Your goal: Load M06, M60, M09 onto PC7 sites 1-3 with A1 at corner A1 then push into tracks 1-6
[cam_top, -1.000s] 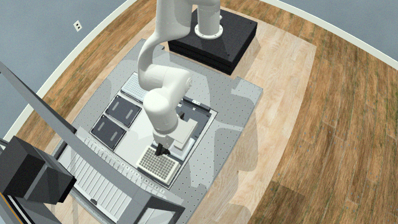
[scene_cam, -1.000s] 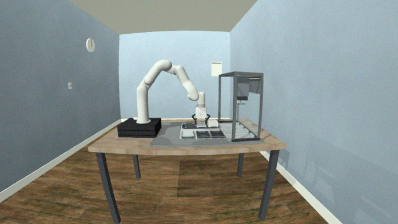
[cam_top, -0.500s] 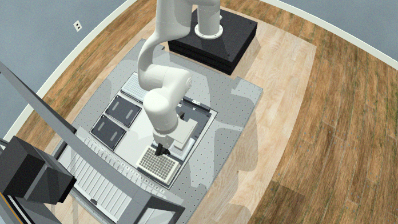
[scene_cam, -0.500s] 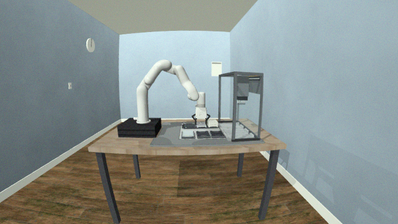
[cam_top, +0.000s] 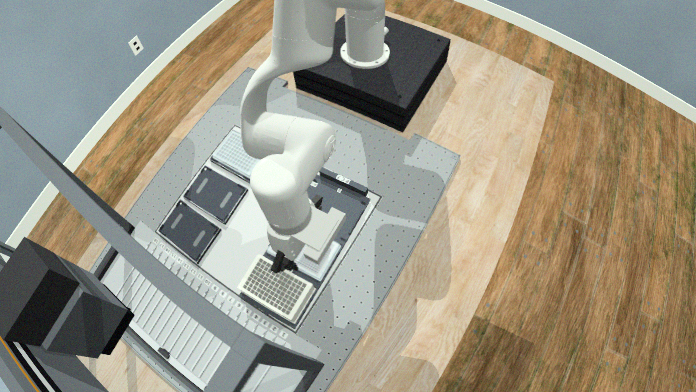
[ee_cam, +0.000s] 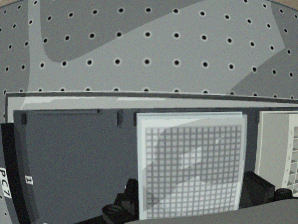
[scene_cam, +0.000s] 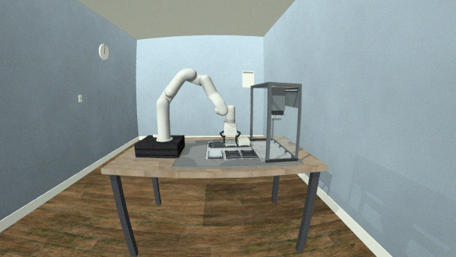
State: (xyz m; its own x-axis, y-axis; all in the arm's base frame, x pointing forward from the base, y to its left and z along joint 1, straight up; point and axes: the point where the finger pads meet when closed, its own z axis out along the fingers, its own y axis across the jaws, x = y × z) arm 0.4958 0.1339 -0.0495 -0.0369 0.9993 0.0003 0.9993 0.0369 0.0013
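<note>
Right now my hand is 1 cm past the carrier PC7 and 1 cm above it. Also, from my hand: plate nest S2: 26 cm to the right, 2 cm below; plate nest S1: 26 cm to the right, 12 cm behind, 2 cm below; plate nest S3: 26 cm to the right, 11 cm ahead, 2 cm below.
</note>
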